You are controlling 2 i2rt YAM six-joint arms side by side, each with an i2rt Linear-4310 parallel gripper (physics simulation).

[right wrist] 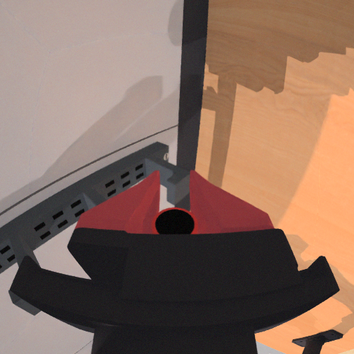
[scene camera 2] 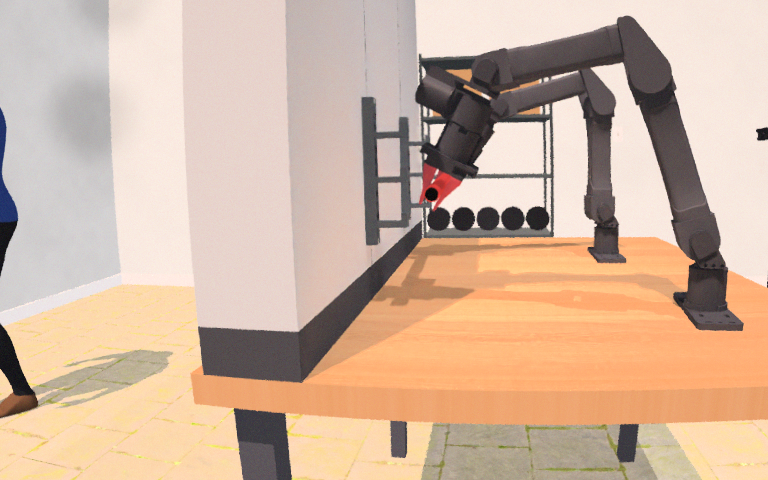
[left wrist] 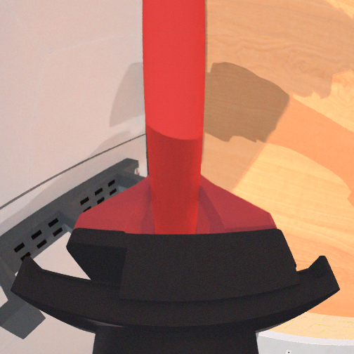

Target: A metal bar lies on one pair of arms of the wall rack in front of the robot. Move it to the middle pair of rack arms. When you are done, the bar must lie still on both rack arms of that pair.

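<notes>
The red metal bar (scene camera 2: pixel 431 194) (left wrist: pixel 175 65) (right wrist: pixel 174 223) is held off the rack by both grippers. Its dark near end shows in scene camera 2, out in front of the near rack arms, at a height between the middle and lowest ones as pictured. My left gripper (scene camera 2: pixel 428 202) (left wrist: pixel 174 177) is shut on the bar. My right gripper (right wrist: pixel 174 177) is shut on the bar near its other end; in scene camera 2 its fingers are hidden behind the left gripper. The grey wall rack (scene camera 2: pixel 370 169) (left wrist: pixel 37 227) (right wrist: pixel 97 192) has three pairs of arms.
The wall (scene camera 2: pixel 334 141) stands behind the rack, with a dark base strip (scene camera 2: pixel 339 316) at the wooden table (scene camera 2: pixel 509 345). A grey shelf unit (scene camera 2: pixel 548 164) with several dark round weights (scene camera 2: pixel 488 218) stands in the background. A person (scene camera 2: pixel 7 226) stands at the far left.
</notes>
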